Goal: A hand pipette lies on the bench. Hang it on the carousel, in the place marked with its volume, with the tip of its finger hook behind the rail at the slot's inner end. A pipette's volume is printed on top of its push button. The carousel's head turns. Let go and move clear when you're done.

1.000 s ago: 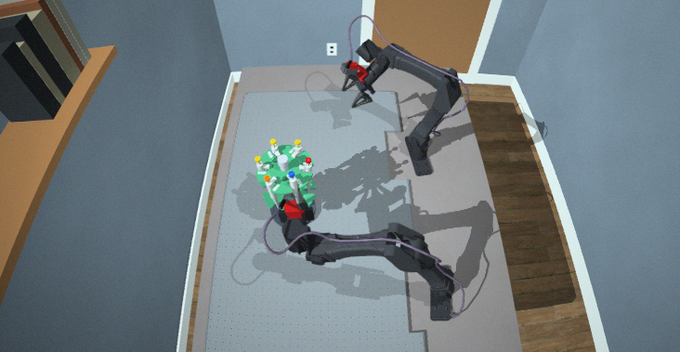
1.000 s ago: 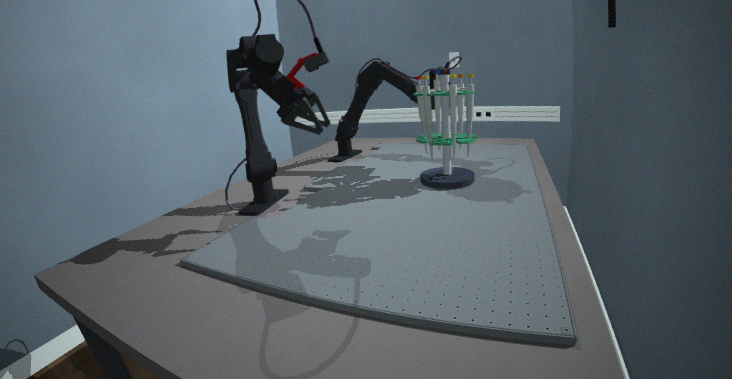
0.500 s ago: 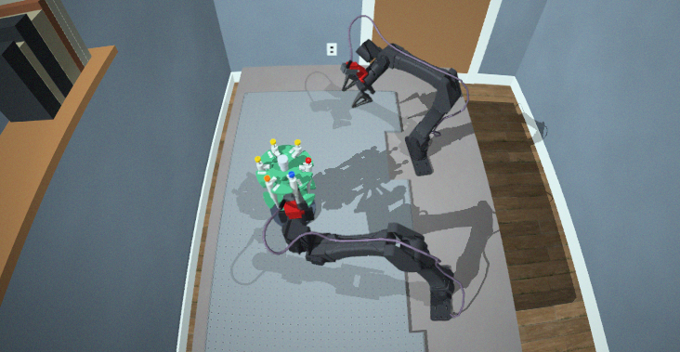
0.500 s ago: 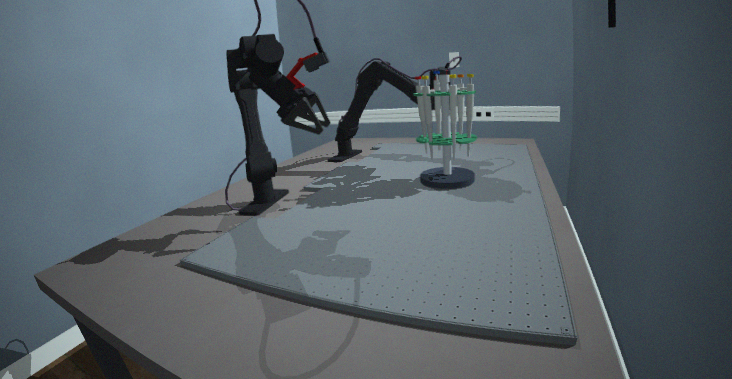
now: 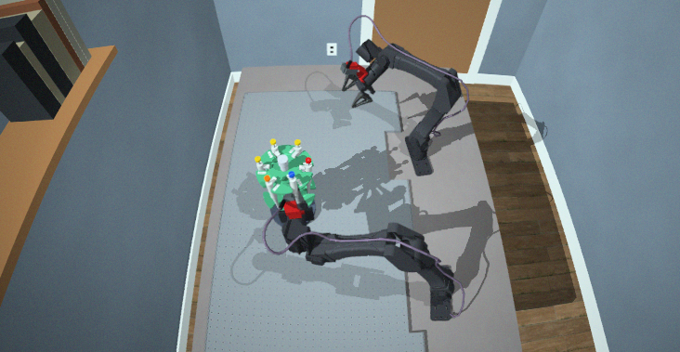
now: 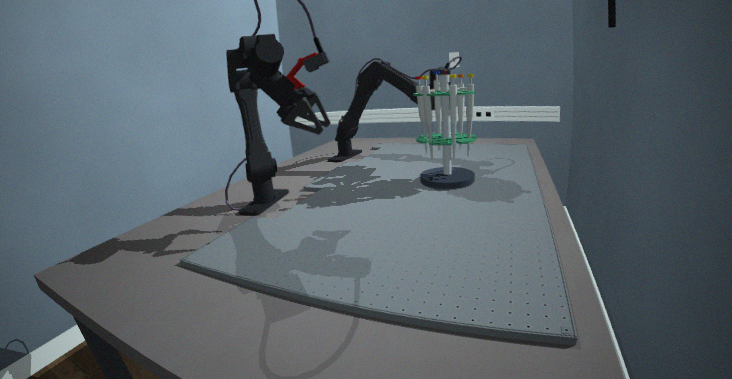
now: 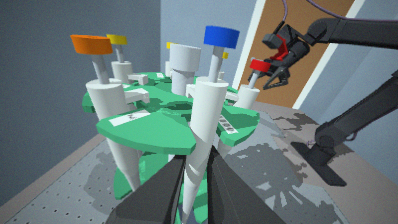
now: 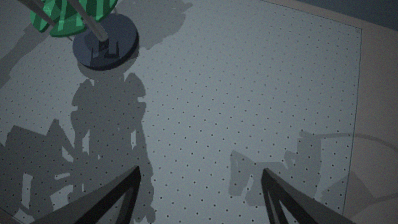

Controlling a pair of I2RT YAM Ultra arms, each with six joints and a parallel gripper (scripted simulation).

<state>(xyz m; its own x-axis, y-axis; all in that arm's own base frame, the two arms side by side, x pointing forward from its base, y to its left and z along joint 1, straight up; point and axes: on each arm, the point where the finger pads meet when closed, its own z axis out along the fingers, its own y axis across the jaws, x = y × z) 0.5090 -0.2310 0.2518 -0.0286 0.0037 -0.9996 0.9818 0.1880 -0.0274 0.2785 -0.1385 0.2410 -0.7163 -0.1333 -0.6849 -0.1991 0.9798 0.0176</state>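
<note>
The white hand pipette lies 10 mm ahead of my left hand, 10 mm to the right of it and 20 mm below it.
</note>
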